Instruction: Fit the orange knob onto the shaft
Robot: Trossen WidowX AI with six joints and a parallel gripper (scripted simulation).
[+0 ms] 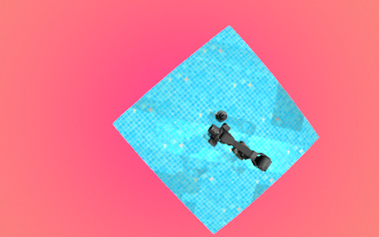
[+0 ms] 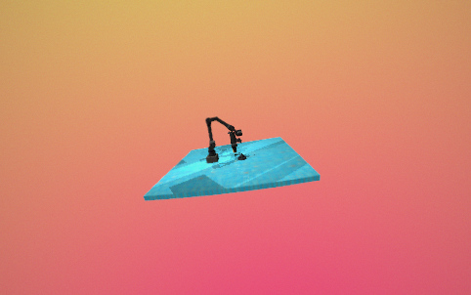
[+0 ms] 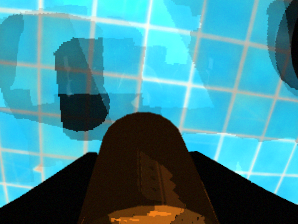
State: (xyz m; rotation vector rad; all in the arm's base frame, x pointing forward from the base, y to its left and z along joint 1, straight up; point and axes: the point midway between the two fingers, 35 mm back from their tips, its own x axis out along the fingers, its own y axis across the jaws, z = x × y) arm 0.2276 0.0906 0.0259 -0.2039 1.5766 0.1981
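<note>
Right now my gripper tip is 9 cm short of the round pedestal, 12 cm to the left of it and 2 cm above it. Round my gripper tip: orange knob (2 cm above).
</note>
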